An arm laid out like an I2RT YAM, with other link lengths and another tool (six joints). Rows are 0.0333 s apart.
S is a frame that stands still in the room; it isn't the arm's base.
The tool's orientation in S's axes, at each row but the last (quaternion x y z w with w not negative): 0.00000 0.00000 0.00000 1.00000; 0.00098 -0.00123 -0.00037 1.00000; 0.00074 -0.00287 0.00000 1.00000; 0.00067 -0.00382 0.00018 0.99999; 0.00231 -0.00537 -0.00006 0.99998; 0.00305 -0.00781 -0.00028 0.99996; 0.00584 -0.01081 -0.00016 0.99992; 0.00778 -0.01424 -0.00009 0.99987; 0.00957 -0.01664 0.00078 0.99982; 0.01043 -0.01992 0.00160 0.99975
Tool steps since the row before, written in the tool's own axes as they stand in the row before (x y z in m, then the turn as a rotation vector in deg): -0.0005 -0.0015 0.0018 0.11 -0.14 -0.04; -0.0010 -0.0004 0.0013 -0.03 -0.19 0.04; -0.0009 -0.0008 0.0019 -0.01 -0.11 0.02; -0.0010 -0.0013 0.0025 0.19 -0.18 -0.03; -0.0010 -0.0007 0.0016 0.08 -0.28 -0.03; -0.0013 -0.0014 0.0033 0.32 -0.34 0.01; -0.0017 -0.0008 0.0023 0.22 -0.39 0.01; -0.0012 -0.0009 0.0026 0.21 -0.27 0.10; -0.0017 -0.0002 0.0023 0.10 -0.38 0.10; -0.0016 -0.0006 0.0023 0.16 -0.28 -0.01
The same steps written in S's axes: -0.0005 -0.0015 0.0018 0.11 -0.14 -0.04; -0.0010 -0.0004 0.0013 -0.03 -0.19 0.04; -0.0009 -0.0008 0.0019 -0.01 -0.11 0.02; -0.0010 -0.0013 0.0025 0.19 -0.18 -0.03; -0.0010 -0.0007 0.0016 0.08 -0.28 -0.03; -0.0014 -0.0014 0.0033 0.32 -0.34 0.01; -0.0017 -0.0008 0.0023 0.22 -0.39 0.01; -0.0013 -0.0009 0.0026 0.21 -0.27 0.10; -0.0018 -0.0002 0.0022 0.10 -0.38 0.10; -0.0017 -0.0007 0.0022 0.16 -0.28 -0.01
